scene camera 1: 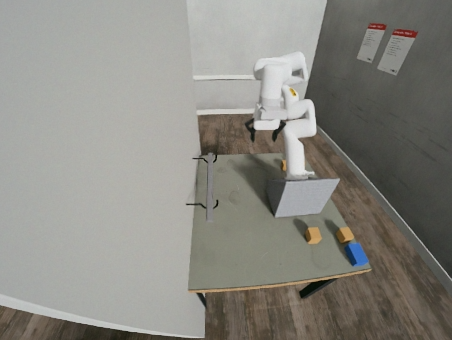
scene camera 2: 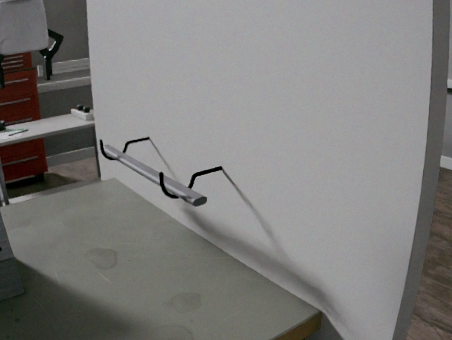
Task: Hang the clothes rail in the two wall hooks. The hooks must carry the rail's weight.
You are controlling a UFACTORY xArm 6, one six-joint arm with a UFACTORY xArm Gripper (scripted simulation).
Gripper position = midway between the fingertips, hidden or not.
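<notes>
I can see a grey clothes rail (scene camera 2: 142, 169). There is my gripper (scene camera 2: 24, 84) as well, and a white wall panel (scene camera 1: 101, 223) is part of what I see too.
</notes>
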